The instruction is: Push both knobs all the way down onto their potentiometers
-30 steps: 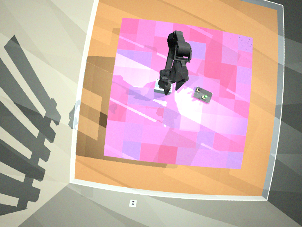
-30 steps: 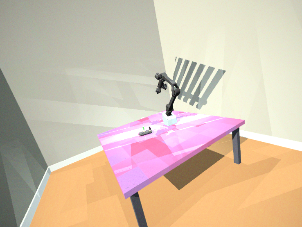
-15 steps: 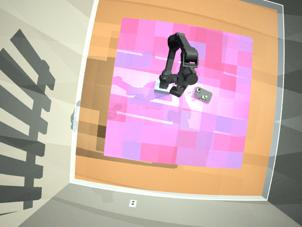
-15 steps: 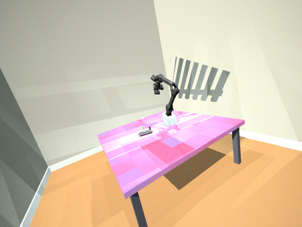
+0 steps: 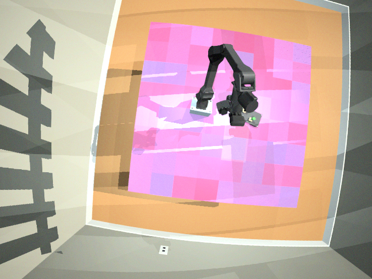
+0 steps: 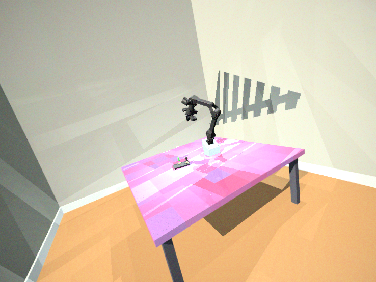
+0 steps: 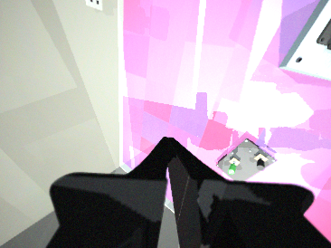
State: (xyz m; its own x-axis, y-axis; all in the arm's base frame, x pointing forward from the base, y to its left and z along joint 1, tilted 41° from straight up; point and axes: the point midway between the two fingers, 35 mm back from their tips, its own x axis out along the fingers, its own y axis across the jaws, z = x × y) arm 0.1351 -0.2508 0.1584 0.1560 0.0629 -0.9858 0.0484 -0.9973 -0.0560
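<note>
Now: gripper tip 170 mm short of the dark knob, 150 mm to the right of it and 330 mm above it.
</note>
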